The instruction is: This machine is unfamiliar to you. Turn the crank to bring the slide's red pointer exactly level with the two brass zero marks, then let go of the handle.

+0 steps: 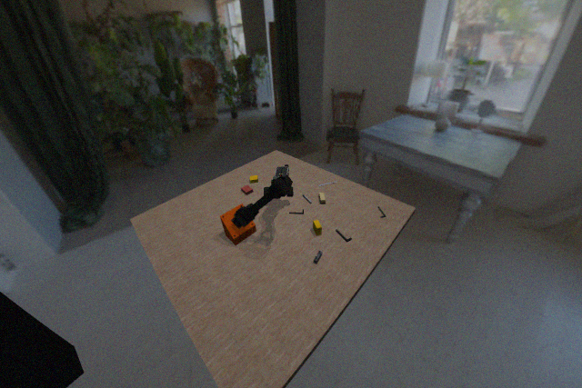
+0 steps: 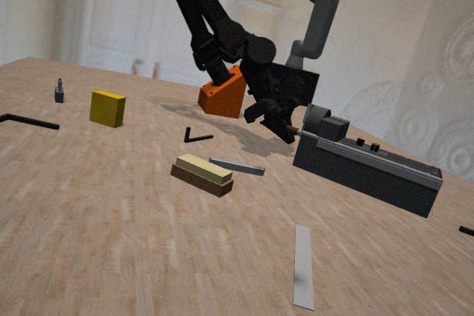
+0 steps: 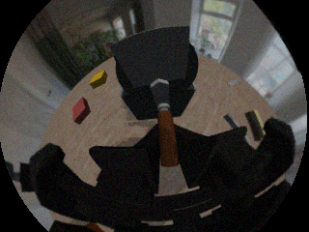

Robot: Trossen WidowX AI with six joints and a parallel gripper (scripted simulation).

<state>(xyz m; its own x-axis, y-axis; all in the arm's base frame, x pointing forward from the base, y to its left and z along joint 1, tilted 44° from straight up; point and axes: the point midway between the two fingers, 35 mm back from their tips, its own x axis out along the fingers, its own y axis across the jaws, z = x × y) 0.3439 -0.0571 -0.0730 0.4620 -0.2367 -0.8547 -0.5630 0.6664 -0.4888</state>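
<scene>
Now: the brown crank handle 20 mm behind my gripper tip, 10 mm to the right of it and 30 mm above it. Round my gripper tip: red pointer 110 mm ahead, 80 mm to the left, 50 mm above; then red block 70 mm behind, 250 mm to the left, 20 mm below; then grey bar 80 mm ahead, 170 mm to the right, 30 mm below.
</scene>
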